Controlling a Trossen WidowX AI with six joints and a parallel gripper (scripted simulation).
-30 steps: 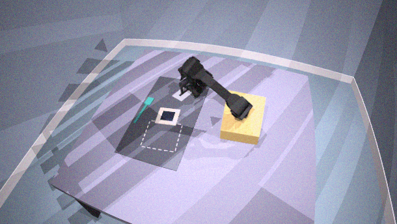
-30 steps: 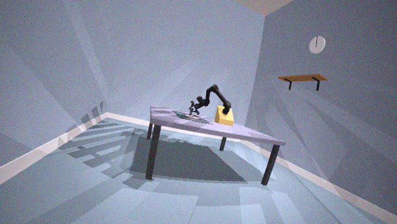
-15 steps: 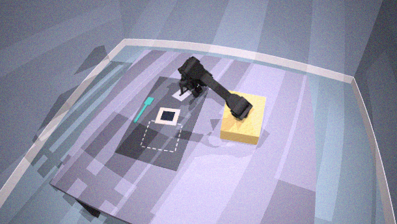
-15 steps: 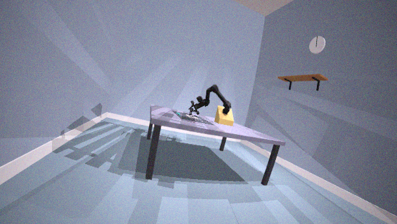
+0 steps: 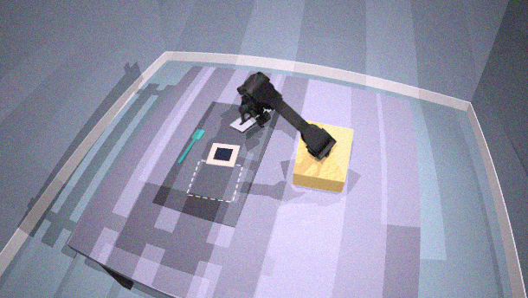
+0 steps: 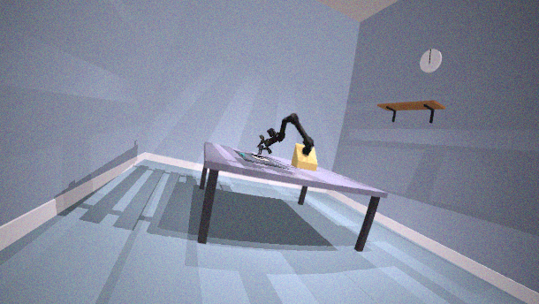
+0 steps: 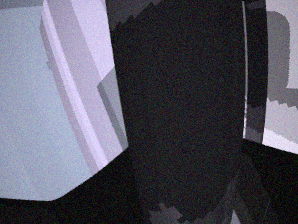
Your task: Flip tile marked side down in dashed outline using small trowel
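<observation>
The tile lies 20 mm behind my gripper tip, 230 mm to the left of it and 60 mm below it. Also, from my gripper tip: teal trowel 140 mm ahead, 220 mm to the left, 60 mm below; grey mat 230 mm to the left, 80 mm below.
</observation>
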